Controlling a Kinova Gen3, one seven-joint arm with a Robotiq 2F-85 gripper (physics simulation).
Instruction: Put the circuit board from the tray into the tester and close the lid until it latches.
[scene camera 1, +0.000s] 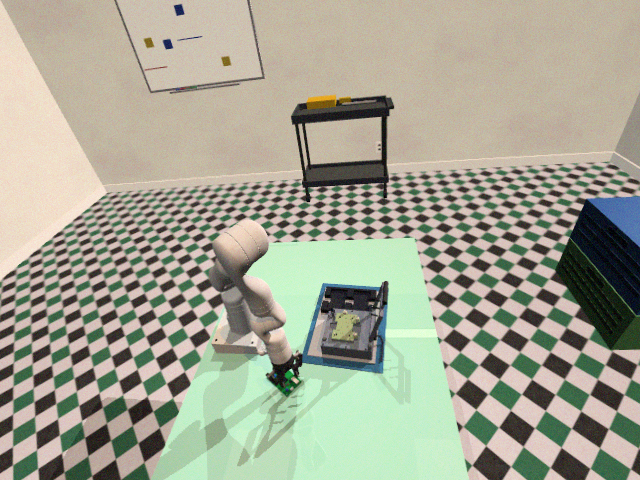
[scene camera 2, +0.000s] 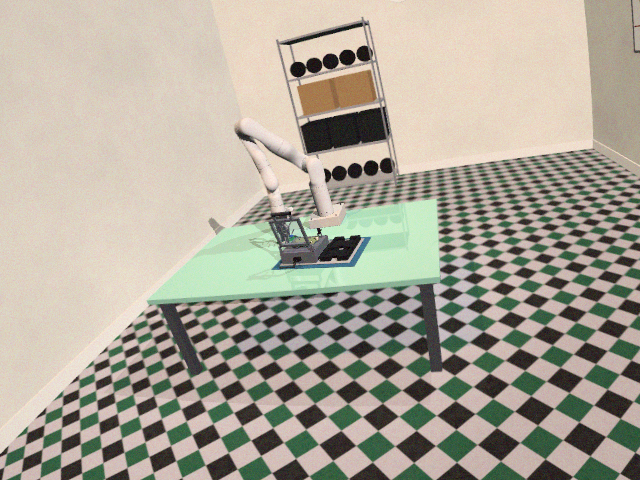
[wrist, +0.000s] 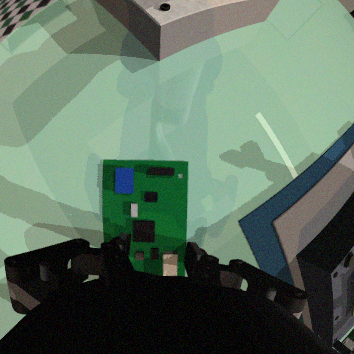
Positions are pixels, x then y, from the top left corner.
Labels:
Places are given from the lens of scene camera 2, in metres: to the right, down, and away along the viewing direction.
tester lid (scene camera 2: 289, 232): -0.14, -0.03, 1.85

